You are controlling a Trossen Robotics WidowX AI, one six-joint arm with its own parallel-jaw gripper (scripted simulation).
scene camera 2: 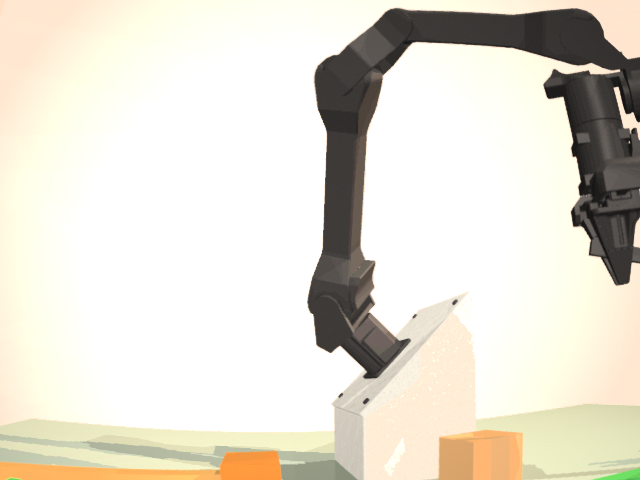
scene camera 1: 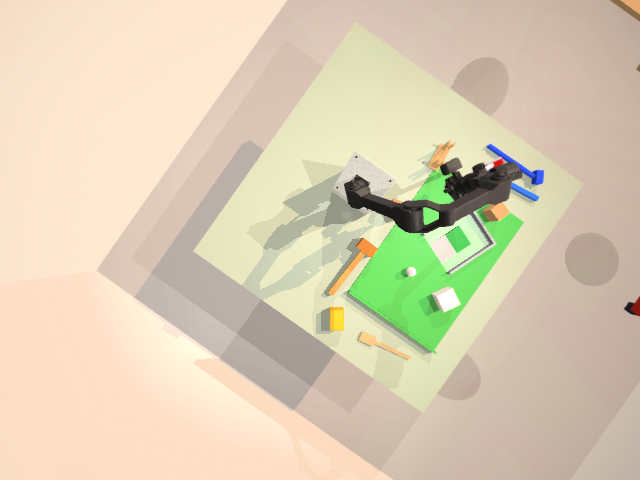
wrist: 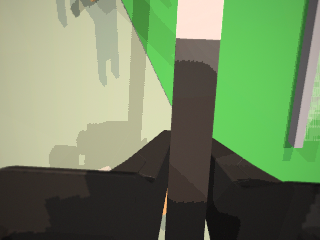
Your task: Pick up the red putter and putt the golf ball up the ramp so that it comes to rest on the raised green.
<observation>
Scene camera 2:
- gripper: 622,285
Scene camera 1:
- gripper: 446,189
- green mat: 407,300
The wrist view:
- gripper: 183,139
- green mat: 259,57
</observation>
